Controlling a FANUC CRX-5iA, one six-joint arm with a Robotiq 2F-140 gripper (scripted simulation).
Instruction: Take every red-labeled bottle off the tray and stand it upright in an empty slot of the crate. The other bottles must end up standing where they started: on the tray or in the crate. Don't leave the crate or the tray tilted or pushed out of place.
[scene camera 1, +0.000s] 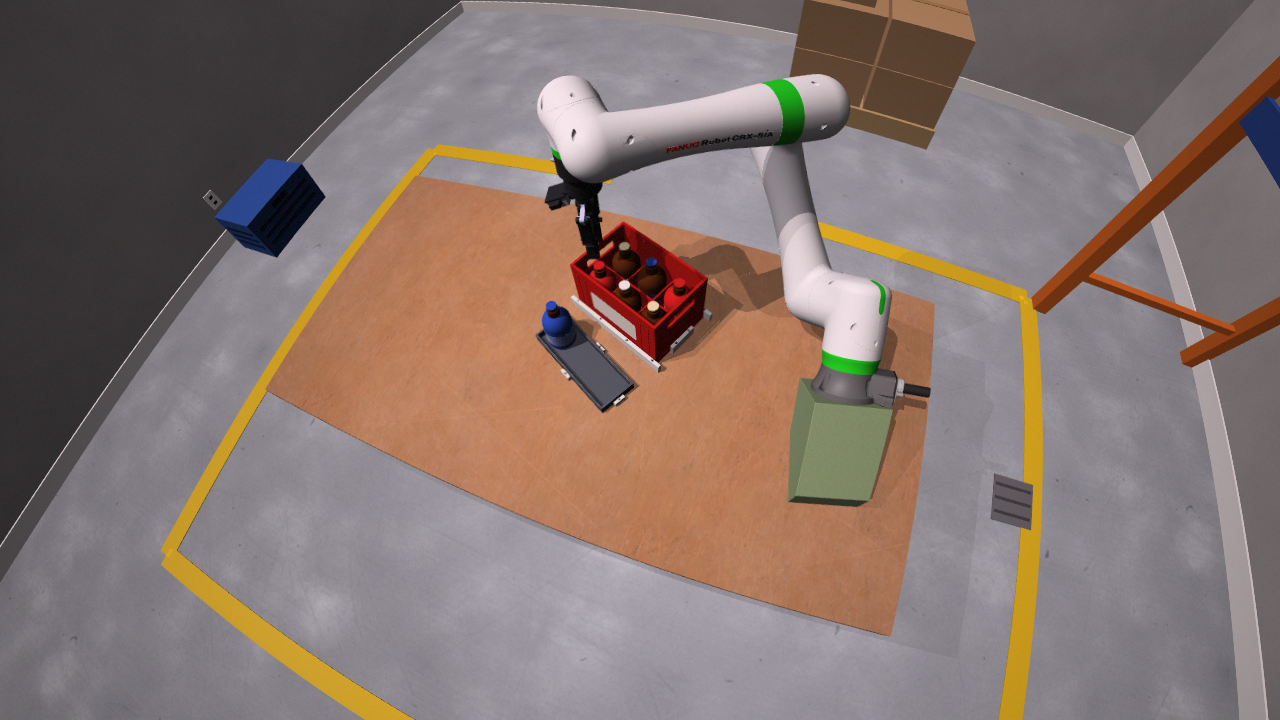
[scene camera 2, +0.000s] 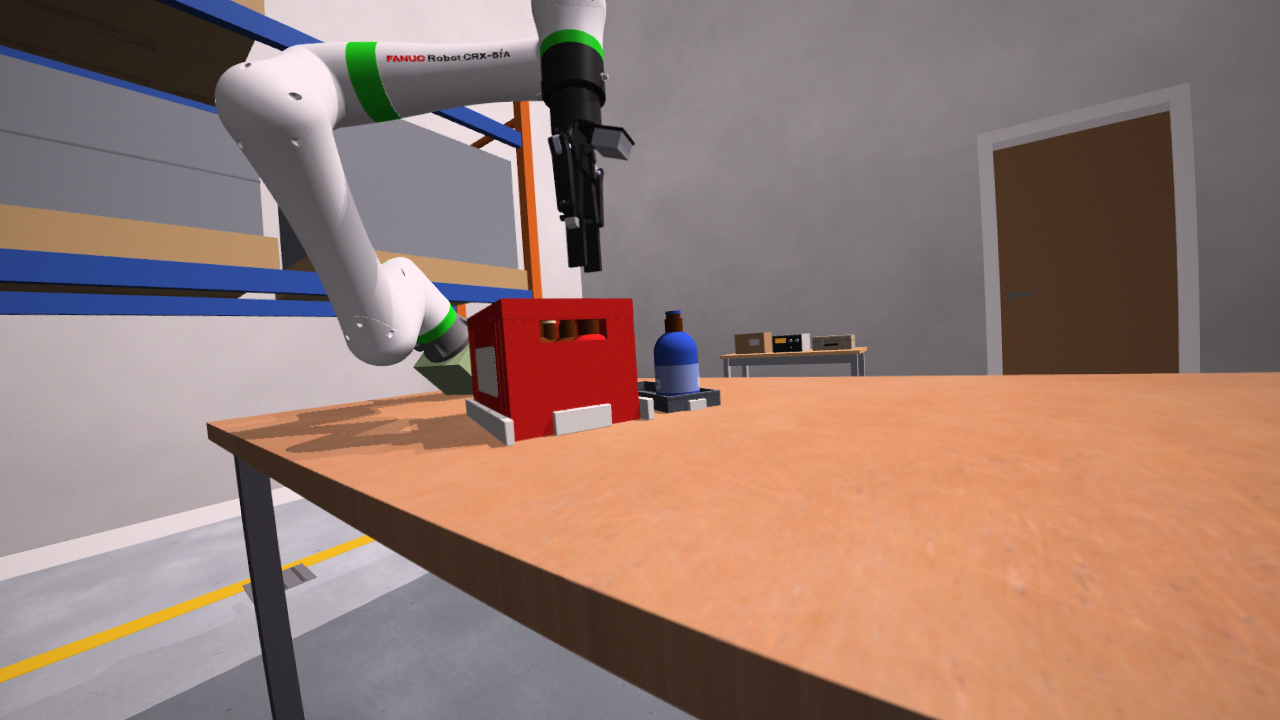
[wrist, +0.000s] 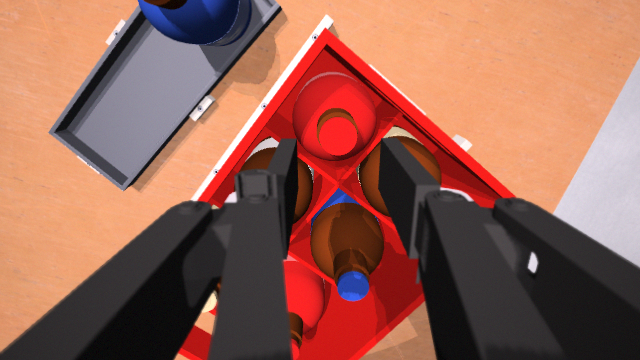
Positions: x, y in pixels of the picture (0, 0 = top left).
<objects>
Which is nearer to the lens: the red-labeled bottle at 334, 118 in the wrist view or the red crate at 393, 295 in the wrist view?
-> The red-labeled bottle.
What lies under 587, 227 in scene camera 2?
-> My gripper.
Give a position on a grey tray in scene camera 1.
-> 591, 369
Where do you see a grey tray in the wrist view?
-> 143, 82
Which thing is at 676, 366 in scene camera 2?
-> A blue-labeled bottle.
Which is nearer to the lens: the red crate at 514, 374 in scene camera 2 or the grey tray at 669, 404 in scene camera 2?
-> The red crate.
</objects>
